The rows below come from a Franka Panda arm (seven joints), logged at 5 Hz.
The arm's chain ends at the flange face. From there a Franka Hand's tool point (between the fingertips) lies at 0.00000 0.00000 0.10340 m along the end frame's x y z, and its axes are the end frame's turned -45 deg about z.
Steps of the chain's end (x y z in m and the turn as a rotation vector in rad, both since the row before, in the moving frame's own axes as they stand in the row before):
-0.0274 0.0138 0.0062 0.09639 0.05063 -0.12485
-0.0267 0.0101 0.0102 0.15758 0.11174 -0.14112
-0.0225 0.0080 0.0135 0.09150 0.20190 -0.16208
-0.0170 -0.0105 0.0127 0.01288 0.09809 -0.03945
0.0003 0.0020 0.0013 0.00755 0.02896 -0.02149
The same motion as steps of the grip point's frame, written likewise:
-0.0186 -0.0136 0.0056 0.03236 0.10396 -0.12485
-0.0068 -0.0164 0.0083 0.03241 0.19044 -0.14112
0.0003 -0.0040 0.0110 -0.07806 0.20747 -0.16208
0.0036 -0.0134 0.0122 -0.06025 0.07847 -0.03945
0.0015 0.0032 0.0013 -0.01514 0.02582 -0.02149

